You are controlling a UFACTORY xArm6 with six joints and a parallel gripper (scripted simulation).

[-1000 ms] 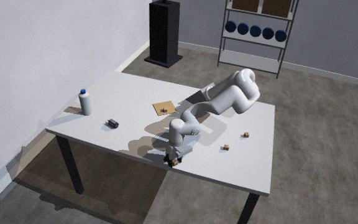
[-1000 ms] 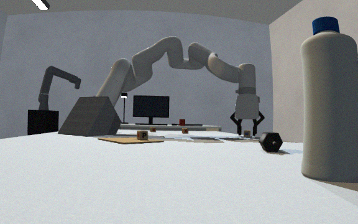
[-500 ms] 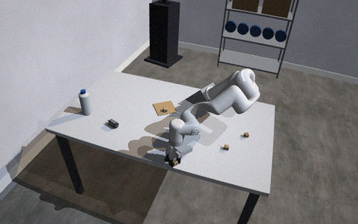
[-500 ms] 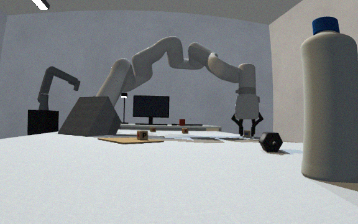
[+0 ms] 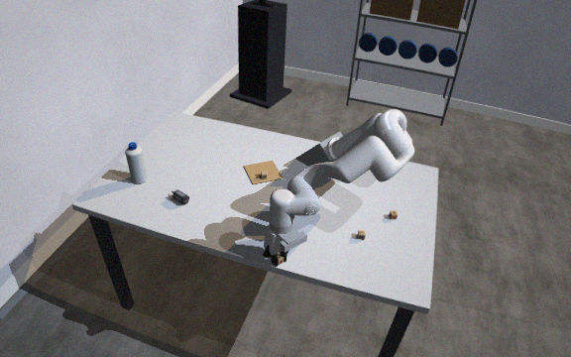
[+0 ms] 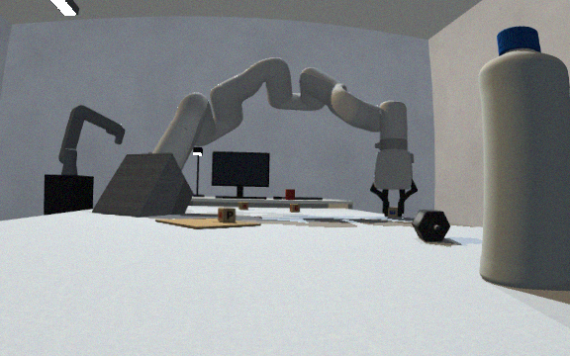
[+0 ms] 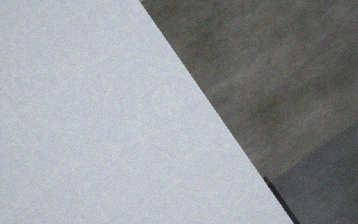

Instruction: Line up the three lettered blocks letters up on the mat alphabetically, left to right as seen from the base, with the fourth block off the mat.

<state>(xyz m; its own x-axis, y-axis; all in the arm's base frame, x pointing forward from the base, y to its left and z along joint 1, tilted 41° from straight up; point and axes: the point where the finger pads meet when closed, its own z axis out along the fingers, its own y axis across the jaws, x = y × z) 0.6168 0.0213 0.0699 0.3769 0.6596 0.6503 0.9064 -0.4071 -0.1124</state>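
My hand is 41 cm past the tan mat, 33 cm to the left of it and 2 cm above it. The rest, counted from my hand: white bottle (6 cm behind, 75 cm to the right, 7 cm above); then black hexagonal object (6 cm behind, 51 cm to the right).
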